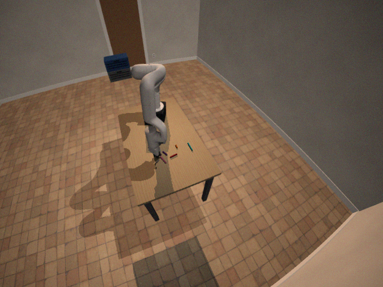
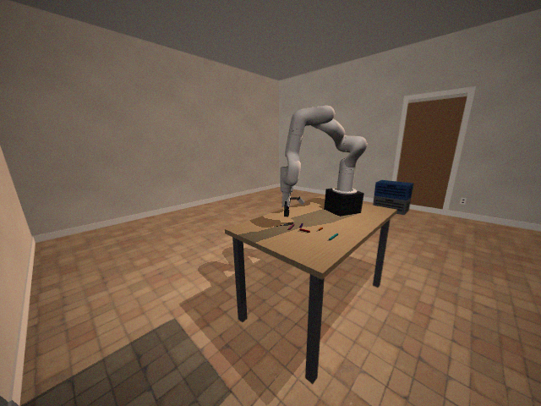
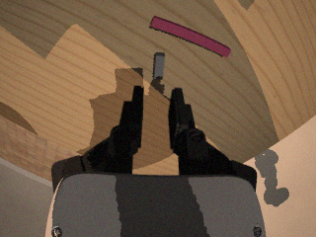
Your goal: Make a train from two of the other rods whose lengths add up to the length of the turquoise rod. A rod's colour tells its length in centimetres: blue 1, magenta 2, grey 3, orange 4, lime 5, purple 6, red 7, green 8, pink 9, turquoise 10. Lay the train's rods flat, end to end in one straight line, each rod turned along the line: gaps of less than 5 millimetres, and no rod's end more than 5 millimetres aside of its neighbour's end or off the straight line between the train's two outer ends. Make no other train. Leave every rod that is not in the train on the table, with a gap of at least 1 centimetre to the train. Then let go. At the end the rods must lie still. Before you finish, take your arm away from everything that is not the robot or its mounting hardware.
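The grey rod lies 80 mm below my hand. The rest, counted from my hand: purple rod: 90 mm to the left, 80 mm below, 50 mm behind; then pink rod: 80 mm below, 50 mm to the left, 10 mm ahead; then red rod: 150 mm to the left, 80 mm below, 20 mm ahead.
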